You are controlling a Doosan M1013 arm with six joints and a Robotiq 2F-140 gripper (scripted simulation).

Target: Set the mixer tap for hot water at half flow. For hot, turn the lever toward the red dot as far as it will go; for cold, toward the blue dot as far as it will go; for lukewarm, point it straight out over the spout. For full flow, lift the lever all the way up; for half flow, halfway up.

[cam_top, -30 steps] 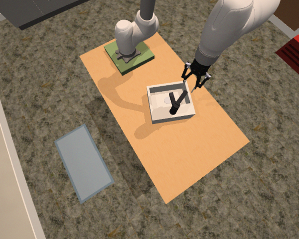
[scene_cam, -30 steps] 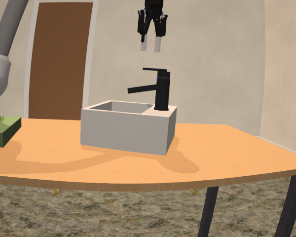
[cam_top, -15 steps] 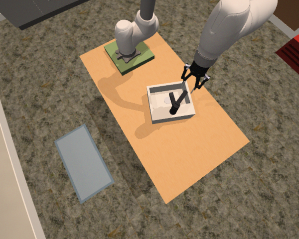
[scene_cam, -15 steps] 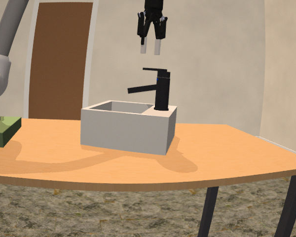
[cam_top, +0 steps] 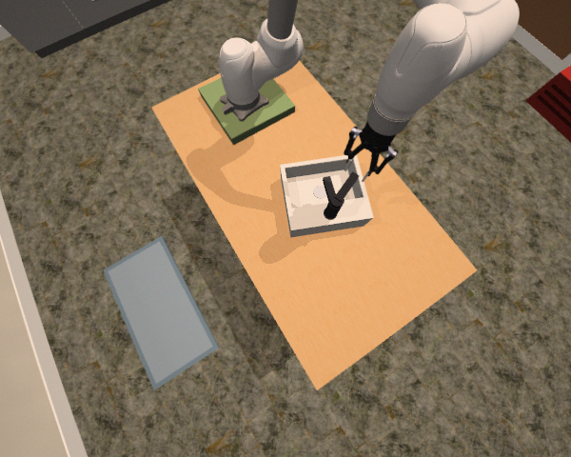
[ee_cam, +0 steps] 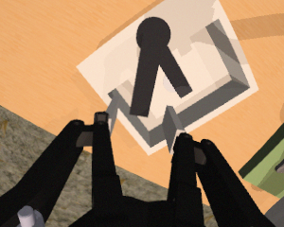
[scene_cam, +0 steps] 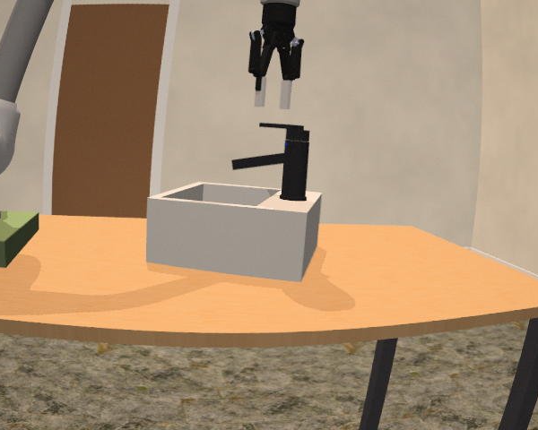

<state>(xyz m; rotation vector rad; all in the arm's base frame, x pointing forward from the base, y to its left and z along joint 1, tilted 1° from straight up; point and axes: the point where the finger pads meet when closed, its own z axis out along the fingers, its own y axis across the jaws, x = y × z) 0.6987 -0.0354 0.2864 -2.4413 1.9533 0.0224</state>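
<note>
Right now my hand is 1 cm short of the lever, 3 cm to the left of it and 7 cm above it. From my hand the other things lie so: black mixer tap (1 cm ahead, 6 cm to the right, 11 cm below); white basin (8 cm behind, 3 cm to the right, 30 cm below).
</note>
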